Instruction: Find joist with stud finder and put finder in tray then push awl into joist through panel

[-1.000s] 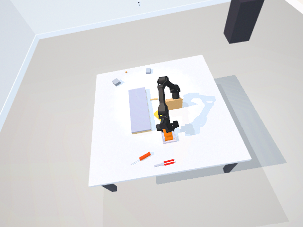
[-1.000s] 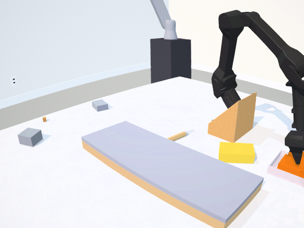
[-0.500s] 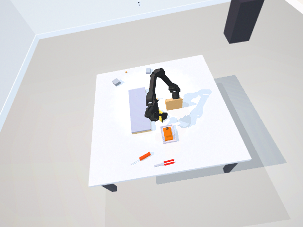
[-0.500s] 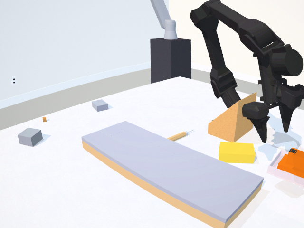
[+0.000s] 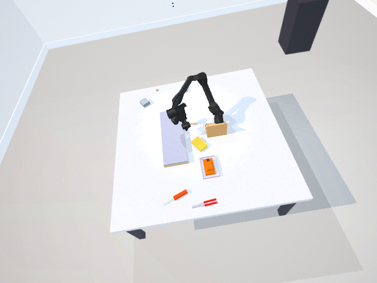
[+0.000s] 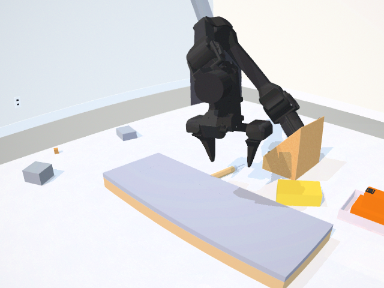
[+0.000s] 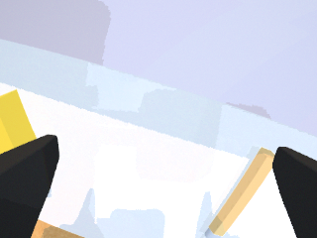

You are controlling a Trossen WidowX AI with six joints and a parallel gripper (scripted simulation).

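The awl lies 9 cm behind my gripper tip, 8 cm to the right of it and 7 cm below it. The rest, counted from my gripper tip: orange stud finder 33 cm to the left, 14 cm behind, 3 cm below; then yellow block 14 cm to the left, 10 cm behind, 6 cm below; then pale pink tray 34 cm to the left, 14 cm behind, 6 cm below.
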